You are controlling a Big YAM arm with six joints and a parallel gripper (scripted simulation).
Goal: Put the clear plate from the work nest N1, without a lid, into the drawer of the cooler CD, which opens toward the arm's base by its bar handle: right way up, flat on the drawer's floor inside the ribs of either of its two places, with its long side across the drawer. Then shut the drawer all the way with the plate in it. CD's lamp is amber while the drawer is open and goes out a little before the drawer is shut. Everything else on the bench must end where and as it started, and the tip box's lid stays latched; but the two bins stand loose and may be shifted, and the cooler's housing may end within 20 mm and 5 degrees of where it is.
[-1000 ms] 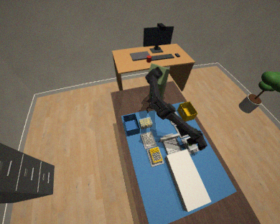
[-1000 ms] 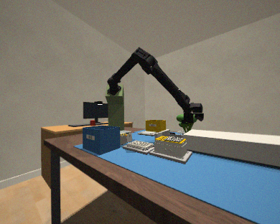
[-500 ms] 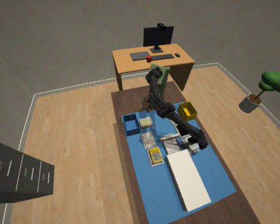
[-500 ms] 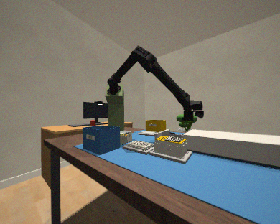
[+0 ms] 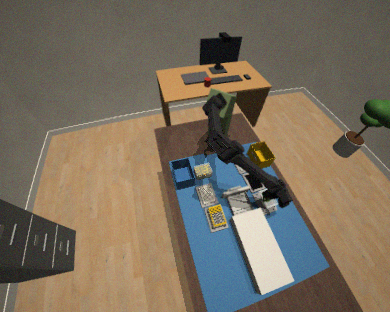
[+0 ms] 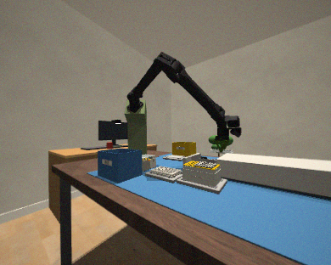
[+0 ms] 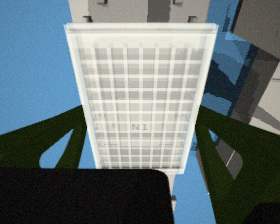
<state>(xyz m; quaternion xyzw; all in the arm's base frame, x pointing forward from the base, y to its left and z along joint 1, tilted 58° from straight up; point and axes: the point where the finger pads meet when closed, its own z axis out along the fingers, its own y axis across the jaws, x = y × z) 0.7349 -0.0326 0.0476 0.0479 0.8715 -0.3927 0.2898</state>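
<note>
Right now my hand is 17 cm to the left of the cooler drawer, 8 cm past it and 6 cm above it. Round my hand: black plate 16 cm behind, 7 cm below, 6 cm to the left; then clear plate 1 cm below; then grey work nest 8 cm below.
</note>
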